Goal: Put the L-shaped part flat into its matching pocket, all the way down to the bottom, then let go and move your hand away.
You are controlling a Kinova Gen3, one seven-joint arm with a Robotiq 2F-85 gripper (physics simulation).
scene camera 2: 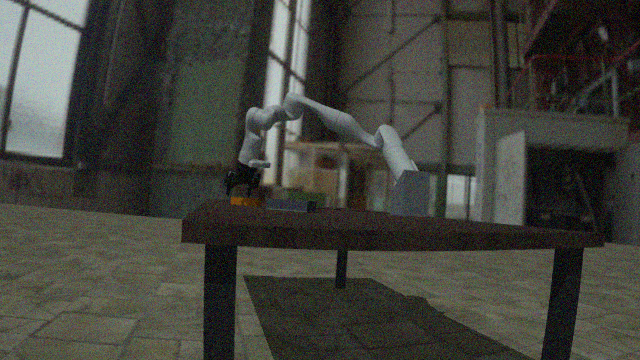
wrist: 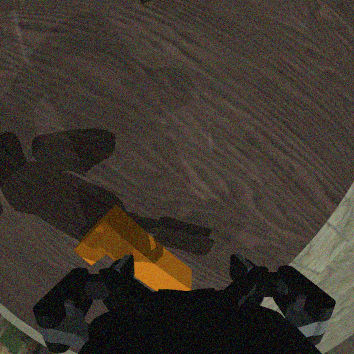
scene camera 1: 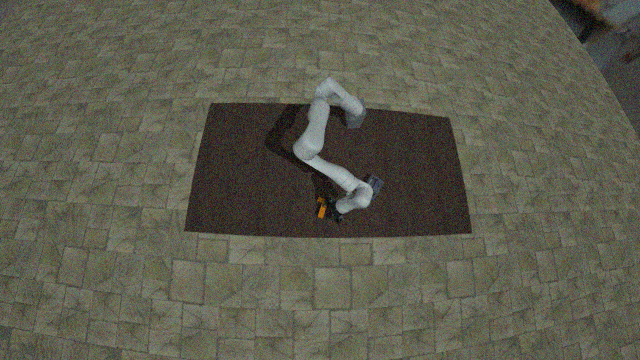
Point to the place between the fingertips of my gripper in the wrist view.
At 182, 265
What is my gripper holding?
Nothing.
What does the orange L-shaped part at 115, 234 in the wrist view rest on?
The table.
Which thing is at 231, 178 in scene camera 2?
My gripper.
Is my gripper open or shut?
Open.
